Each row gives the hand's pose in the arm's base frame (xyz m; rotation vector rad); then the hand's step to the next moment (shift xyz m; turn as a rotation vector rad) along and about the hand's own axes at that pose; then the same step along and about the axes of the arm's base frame.
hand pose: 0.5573 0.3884 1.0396 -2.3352 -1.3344 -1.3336
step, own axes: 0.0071 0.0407 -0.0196 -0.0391 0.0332 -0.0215
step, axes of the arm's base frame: 0.0198 -0.0297 0.0286 0.0031 -0.0551 -0.0070
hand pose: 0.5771 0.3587 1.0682 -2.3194 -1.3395 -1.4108
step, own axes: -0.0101 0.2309 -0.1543 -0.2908 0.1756 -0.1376
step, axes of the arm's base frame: 0.0645 -0.2225 0.1535 -0.0144 -0.3556 -0.0877
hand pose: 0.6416 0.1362 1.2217 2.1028 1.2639 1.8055
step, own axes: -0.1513 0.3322 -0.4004 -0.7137 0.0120 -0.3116
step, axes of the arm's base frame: -0.1649 -0.4817 0.1852 -0.2288 -0.5885 -0.4561
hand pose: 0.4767 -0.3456 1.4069 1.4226 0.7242 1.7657
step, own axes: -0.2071 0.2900 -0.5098 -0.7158 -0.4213 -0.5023
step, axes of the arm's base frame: -0.5317 -0.3227 0.0030 -0.3284 -0.3412 -0.8473
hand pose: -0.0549 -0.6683 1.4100 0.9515 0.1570 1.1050
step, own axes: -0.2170 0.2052 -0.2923 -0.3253 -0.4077 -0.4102
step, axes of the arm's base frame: -0.4045 0.0148 -0.1038 -0.0997 -0.0755 -0.6517
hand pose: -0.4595 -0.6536 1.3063 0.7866 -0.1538 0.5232
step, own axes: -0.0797 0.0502 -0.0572 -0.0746 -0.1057 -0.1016
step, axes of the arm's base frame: -0.0974 0.0389 -0.0340 -0.0172 -0.0191 -0.1625
